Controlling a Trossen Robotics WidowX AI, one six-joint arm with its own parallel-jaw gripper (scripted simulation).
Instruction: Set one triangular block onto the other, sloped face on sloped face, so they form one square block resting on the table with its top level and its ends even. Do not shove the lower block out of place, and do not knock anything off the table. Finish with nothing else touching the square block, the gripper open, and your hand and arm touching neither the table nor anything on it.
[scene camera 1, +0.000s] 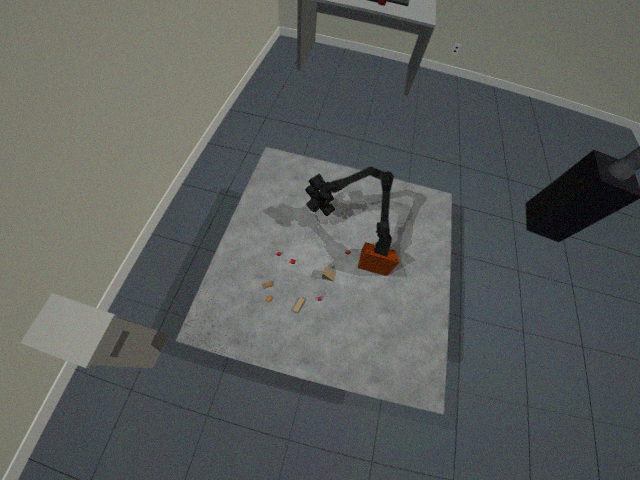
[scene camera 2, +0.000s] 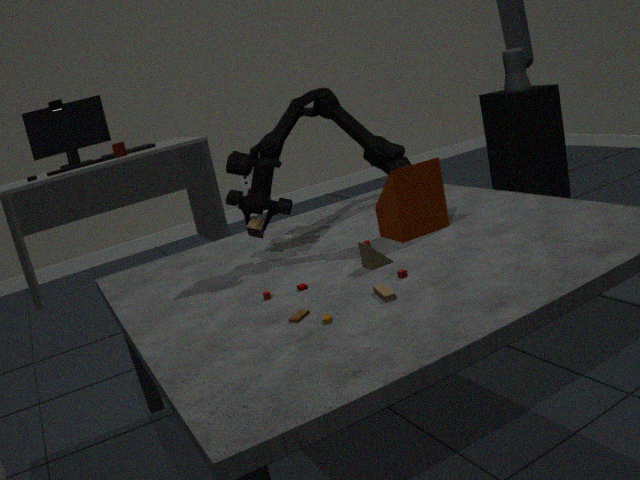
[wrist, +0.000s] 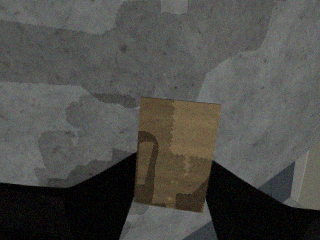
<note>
In view: the gripper (scene camera 2: 256, 229).
The gripper is seen too in the wrist view (wrist: 171, 157).
</note>
